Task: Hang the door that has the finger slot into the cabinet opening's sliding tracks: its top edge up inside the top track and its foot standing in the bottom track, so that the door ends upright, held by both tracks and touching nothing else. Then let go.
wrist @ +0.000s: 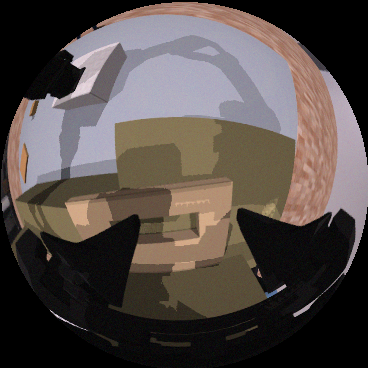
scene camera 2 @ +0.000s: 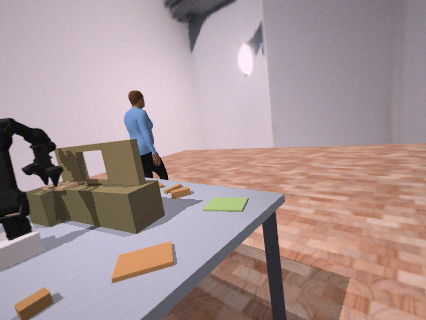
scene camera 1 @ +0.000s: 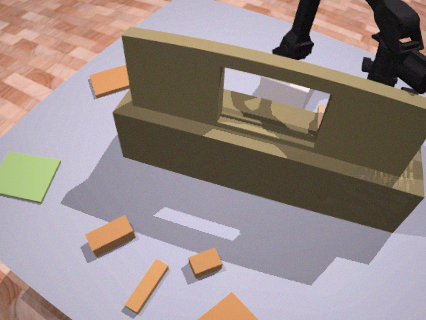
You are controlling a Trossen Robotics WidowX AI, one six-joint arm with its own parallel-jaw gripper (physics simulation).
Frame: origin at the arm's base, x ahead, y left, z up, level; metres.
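Seen in the pictures: gripper, fingertip midpoint: (wrist: pixel 188 217) (scene camera 2: pixel 51 185); arm's base, link origin: (wrist: pixel 70 82) (scene camera 2: pixel 19 233).
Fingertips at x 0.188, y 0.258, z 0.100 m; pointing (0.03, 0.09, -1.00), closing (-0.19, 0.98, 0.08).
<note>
Pixels of each thing's top centre, then the offset from my fingertips to it. Level surfaces: height alone.
- tan door, top centre: (wrist: pixel 144 245) (scene camera 2: pixel 62 184) dx +0.038, dy -0.035, dz -0.002 m
- green panel, top centre: (scene camera 1: pixel 23 174) (scene camera 2: pixel 226 203) dx +0.441, dy -0.742, dz -0.171 m
- grey table, surface height: dz -0.179 m
- large orange slab, top centre: (scene camera 1: pixel 116 77) (scene camera 2: pixel 144 257) dx +0.007, dy -0.749, dz -0.166 m
The tan door (wrist: pixel 170 252) (scene camera 2: pixel 67 185), with a rectangular finger slot, lies nearly flat on top of the olive cabinet (scene camera 1: pixel 170 80) (scene camera 2: pixel 120 202) (wrist: pixel 145 133), in front of its upright wall. My gripper (wrist: pixel 188 217) (scene camera 2: pixel 53 185) is open and empty, pointing down over the door. In the wrist view, one fingertip shows at the slot's left end and the other past the door's right edge; whether they touch the door is unclear. In scene camera 1 the cabinet wall hides the fingertips and the door. The tracks cannot be made out clearly.
The upright wall has a rectangular window. A green panel (scene camera 1: pixel 29 176) (scene camera 2: pixel 226 204) and several orange blocks, one of them (scene camera 1: pixel 110 235) a thick one, lie on the grey table (scene camera 2: pixel 200 240). A large orange slab (scene camera 2: pixel 144 261) lies beside the cabinet. A person (scene camera 2: pixel 140 125) stands beyond the table.
</note>
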